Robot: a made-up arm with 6 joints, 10 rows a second.
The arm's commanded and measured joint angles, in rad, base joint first. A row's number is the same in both.
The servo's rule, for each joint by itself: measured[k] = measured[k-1] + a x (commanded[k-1-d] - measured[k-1]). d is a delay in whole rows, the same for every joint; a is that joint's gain. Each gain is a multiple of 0.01, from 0.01 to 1. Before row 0 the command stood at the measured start. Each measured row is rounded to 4 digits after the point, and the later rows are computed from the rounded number. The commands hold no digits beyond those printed.
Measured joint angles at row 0:
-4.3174 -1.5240 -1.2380 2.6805 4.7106 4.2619
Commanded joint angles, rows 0 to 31:
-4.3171 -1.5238 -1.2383 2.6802 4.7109 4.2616
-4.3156 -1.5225 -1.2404 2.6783 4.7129 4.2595
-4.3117 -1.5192 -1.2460 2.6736 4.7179 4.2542
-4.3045 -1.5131 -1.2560 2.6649 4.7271 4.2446
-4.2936 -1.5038 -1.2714 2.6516 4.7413 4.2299
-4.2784 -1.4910 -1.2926 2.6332 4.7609 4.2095
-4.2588 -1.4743 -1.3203 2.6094 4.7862 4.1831
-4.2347 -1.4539 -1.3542 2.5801 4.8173 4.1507
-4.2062 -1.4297 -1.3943 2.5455 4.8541 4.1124
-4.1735 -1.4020 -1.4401 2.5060 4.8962 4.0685
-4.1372 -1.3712 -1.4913 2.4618 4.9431 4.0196
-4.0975 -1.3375 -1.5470 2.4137 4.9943 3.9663
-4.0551 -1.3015 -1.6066 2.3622 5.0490 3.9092
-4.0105 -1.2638 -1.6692 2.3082 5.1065 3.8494
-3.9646 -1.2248 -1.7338 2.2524 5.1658 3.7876
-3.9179 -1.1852 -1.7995 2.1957 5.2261 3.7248
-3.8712 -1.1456 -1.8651 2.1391 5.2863 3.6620
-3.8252 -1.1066 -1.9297 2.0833 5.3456 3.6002
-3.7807 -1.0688 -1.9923 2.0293 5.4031 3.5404
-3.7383 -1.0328 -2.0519 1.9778 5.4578 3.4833
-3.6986 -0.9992 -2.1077 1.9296 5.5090 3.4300
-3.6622 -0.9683 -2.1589 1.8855 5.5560 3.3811
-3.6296 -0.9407 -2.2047 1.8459 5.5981 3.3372
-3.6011 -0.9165 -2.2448 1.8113 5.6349 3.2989
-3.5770 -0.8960 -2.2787 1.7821 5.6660 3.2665
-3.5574 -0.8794 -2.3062 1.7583 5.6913 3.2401
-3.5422 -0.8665 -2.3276 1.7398 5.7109 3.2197
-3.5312 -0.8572 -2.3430 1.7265 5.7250 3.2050
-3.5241 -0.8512 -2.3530 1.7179 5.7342 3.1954
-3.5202 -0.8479 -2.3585 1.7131 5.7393 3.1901
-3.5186 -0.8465 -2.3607 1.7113 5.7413 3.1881
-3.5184 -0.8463 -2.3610 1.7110 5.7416 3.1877
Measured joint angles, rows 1 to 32:
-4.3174 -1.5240 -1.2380 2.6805 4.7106 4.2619
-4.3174 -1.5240 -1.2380 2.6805 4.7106 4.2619
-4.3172 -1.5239 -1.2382 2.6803 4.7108 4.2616
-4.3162 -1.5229 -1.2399 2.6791 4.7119 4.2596
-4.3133 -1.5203 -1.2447 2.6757 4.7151 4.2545
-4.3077 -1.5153 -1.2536 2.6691 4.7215 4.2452
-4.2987 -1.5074 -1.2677 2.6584 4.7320 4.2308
-4.2857 -1.4961 -1.2874 2.6430 4.7473 4.2108
-4.2685 -1.4811 -1.3134 2.6225 4.7679 4.1848
-4.2469 -1.4623 -1.3456 2.5966 4.7941 4.1527
-4.2209 -1.4398 -1.3841 2.5654 4.8259 4.1148
-4.1906 -1.4137 -1.4283 2.5292 4.8632 4.0713
-4.1564 -1.3844 -1.4781 2.4881 4.9055 4.0227
-4.1187 -1.3520 -1.5325 2.4427 4.9526 3.9697
-4.0780 -1.3172 -1.5910 2.3936 5.0037 3.9128
-4.0348 -1.2804 -1.6528 2.3415 5.0582 3.8532
-3.9899 -1.2420 -1.7168 2.2871 5.1152 3.7915
-3.9438 -1.2028 -1.7821 2.2313 5.1740 3.7288
-3.8973 -1.1633 -1.8477 2.1751 5.2335 3.6660
-3.8512 -1.1242 -1.9125 2.1191 5.2929 3.6041
-3.8061 -1.0860 -1.9755 2.0643 5.3513 3.5442
-3.7627 -1.0493 -2.0359 2.0115 5.4077 3.4870
-3.7217 -1.0147 -2.0926 1.9615 5.4614 3.4334
-3.6836 -0.9827 -2.1450 1.9151 5.5115 3.3842
-3.6490 -0.9537 -2.1922 1.8729 5.5574 3.3400
-3.6183 -0.9280 -2.2338 1.8353 5.5985 3.3014
-3.5919 -0.9059 -2.2693 1.8028 5.6343 3.2686
-3.5698 -0.8876 -2.2985 1.7757 5.6645 3.2418
-3.5521 -0.8730 -2.3215 1.7538 5.6891 3.2210
-3.5387 -0.8621 -2.3385 1.7371 5.7081 3.2060
-3.5294 -0.8546 -2.3500 1.7254 5.7219 3.1960
-3.5235 -0.8500 -2.3567 1.7179 5.7311 3.1905
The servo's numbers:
d 2
a 0.64 0.69 0.79 0.61 0.53 0.94

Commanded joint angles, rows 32 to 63:
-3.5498 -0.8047 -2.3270 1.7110 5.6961 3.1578
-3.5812 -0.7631 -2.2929 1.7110 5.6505 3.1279
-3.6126 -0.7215 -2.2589 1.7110 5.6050 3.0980
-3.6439 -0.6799 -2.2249 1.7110 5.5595 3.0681
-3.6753 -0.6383 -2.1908 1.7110 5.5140 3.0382
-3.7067 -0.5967 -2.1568 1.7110 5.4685 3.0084
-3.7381 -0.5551 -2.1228 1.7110 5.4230 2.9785
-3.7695 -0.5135 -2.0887 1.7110 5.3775 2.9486
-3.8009 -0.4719 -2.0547 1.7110 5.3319 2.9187
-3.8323 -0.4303 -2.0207 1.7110 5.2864 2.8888
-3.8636 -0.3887 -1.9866 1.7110 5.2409 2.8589
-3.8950 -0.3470 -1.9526 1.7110 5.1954 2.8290
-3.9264 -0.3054 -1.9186 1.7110 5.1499 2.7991
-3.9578 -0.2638 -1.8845 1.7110 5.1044 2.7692
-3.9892 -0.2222 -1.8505 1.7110 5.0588 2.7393
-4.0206 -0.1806 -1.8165 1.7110 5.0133 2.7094
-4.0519 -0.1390 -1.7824 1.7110 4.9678 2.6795
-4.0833 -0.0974 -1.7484 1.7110 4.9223 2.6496
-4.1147 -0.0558 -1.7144 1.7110 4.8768 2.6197
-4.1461 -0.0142 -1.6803 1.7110 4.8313 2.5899
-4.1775 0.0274 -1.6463 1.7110 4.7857 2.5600
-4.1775 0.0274 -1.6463 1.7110 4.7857 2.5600
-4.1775 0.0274 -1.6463 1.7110 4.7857 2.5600
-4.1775 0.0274 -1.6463 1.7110 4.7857 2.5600
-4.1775 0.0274 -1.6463 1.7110 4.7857 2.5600
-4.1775 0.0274 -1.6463 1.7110 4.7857 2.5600
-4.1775 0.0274 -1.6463 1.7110 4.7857 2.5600
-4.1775 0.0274 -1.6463 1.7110 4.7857 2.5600
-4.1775 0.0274 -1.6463 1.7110 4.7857 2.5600
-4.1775 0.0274 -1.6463 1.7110 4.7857 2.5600
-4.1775 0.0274 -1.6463 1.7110 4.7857 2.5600
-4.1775 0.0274 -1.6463 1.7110 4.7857 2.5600
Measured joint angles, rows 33 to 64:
-3.5204 -0.8476 -2.3599 1.7139 5.7365 3.1882
-3.5191 -0.8467 -2.3608 1.7121 5.7392 3.1877
-3.5387 -0.8177 -2.3341 1.7114 5.7164 3.1596
-3.5659 -0.7800 -2.3016 1.7112 5.6815 3.1298
-3.5958 -0.7396 -2.2679 1.7111 5.6410 3.0999
-3.6266 -0.6984 -2.2339 1.7110 5.5978 3.0700
-3.6578 -0.6569 -2.1999 1.7110 5.5534 3.0401
-3.6891 -0.6154 -2.1659 1.7110 5.5084 3.0103
-3.7205 -0.5738 -2.1319 1.7110 5.4631 2.9804
-3.7519 -0.5322 -2.0978 1.7110 5.4177 2.9505
-3.7833 -0.4906 -2.0638 1.7110 5.3722 2.9206
-3.8147 -0.4490 -2.0298 1.7110 5.3267 2.8907
-3.8460 -0.4074 -1.9957 1.7110 5.2812 2.8608
-3.8774 -0.3657 -1.9617 1.7110 5.2357 2.8309
-3.9088 -0.3241 -1.9277 1.7110 5.1902 2.8010
-3.9402 -0.2825 -1.8936 1.7110 5.1447 2.7711
-3.9716 -0.2409 -1.8596 1.7110 5.0992 2.7412
-4.0030 -0.1993 -1.8256 1.7110 5.0537 2.7113
-4.0343 -0.1577 -1.7915 1.7110 5.0082 2.6814
-4.0657 -0.1161 -1.7575 1.7110 4.9627 2.6515
-4.0971 -0.0745 -1.7235 1.7110 4.9172 2.6216
-4.1285 -0.0329 -1.6894 1.7110 4.8717 2.5918
-4.1599 0.0087 -1.6554 1.7110 4.8261 2.5619
-4.1712 0.0216 -1.6482 1.7110 4.8047 2.5601
-4.1752 0.0256 -1.6467 1.7110 4.7946 2.5600
-4.1767 0.0268 -1.6464 1.7110 4.7899 2.5600
-4.1772 0.0272 -1.6463 1.7110 4.7877 2.5600
-4.1774 0.0273 -1.6463 1.7110 4.7866 2.5600
-4.1775 0.0274 -1.6463 1.7110 4.7861 2.5600
-4.1775 0.0274 -1.6463 1.7110 4.7859 2.5600
-4.1775 0.0274 -1.6463 1.7110 4.7858 2.5600
-4.1775 0.0274 -1.6463 1.7110 4.7857 2.5600

